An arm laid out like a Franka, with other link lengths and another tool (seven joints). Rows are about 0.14 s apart.
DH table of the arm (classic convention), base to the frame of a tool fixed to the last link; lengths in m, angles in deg. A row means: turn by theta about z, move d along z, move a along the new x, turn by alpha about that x. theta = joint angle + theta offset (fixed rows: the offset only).
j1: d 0.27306, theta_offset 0, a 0, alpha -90
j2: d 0, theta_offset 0, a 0, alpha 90
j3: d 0.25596, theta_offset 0, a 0.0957, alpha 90
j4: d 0, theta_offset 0, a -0.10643, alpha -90
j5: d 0.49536, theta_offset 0, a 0, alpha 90
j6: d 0, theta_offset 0, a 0.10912, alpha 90
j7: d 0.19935, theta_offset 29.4, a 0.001, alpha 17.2
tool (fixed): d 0.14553, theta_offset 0, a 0, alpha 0
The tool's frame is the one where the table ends.
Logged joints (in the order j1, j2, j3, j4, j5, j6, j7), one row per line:
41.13, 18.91, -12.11, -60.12, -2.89, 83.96, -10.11
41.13, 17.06, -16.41, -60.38, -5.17, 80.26, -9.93
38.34, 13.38, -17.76, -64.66, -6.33, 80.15, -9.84
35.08, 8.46, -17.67, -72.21, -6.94, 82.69, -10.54
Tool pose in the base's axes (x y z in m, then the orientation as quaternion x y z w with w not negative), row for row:
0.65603, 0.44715, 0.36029, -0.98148, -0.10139, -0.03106, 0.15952
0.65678, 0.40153, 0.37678, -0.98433, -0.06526, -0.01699, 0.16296
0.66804, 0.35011, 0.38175, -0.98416, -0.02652, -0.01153, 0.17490
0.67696, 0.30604, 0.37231, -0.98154, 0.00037, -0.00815, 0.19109
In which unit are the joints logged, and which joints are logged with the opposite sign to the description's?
The joints are logged in degrees. Opposite sign: j5.
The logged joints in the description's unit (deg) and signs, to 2 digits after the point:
41.13, 18.91, -12.11, -60.12, 2.89, 83.96, -10.11
41.13, 17.06, -16.41, -60.38, 5.17, 80.26, -9.93
38.34, 13.38, -17.76, -64.66, 6.33, 80.15, -9.84
35.08, 8.46, -17.67, -72.21, 6.94, 82.69, -10.54

